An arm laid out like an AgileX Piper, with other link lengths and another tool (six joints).
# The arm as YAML. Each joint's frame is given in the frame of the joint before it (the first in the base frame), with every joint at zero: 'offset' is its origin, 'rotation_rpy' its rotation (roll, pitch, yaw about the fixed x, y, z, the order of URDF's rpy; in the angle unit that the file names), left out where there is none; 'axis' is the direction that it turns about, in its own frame. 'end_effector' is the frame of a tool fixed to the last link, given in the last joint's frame.
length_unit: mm
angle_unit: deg
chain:
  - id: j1
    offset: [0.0, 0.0, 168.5]
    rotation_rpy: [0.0, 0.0, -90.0]
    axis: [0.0, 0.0, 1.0]
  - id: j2
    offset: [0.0, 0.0, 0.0]
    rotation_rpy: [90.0, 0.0, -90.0]
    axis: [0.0, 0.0, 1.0]
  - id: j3
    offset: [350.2, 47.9, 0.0]
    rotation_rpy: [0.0, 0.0, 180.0]
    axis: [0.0, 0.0, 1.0]
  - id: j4
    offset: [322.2, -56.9, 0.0]
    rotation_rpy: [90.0, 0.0, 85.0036]
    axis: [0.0, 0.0, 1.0]
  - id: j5
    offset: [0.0, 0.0, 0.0]
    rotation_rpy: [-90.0, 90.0, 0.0]
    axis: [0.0, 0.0, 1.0]
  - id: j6
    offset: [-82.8, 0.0, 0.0]
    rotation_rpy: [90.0, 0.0, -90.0]
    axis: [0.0, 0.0, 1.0]
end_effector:
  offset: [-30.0, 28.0, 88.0]
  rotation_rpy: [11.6, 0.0, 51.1]
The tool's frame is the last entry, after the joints.
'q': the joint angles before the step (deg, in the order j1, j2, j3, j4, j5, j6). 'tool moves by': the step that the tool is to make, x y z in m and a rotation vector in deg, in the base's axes. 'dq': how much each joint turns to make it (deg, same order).
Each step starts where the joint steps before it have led.
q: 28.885 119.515 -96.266 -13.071 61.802 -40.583
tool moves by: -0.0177 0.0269 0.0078 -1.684 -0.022 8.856
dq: 3.416 -0.006 -1.494 -0.332 1.188 -5.821
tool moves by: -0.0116 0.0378 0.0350 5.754 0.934 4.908
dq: 2.048 0.007 -5.755 6.687 2.604 -5.081
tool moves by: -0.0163 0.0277 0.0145 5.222 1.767 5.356
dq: 1.379 -0.003 -1.859 6.715 0.025 -5.326
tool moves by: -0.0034 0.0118 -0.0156 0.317 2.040 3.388
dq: 0.551 2.393 -1.230 2.320 0.363 -3.328
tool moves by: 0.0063 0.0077 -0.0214 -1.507 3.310 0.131
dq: 0.025 4.428 -4.053 0.750 3.193 -0.097
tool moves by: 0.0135 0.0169 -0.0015 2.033 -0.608 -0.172
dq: 0.193 3.456 -5.559 1.254 0.396 0.184
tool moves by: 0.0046 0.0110 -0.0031 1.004 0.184 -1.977
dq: 0.427 1.692 -2.331 0.411 0.008 2.407
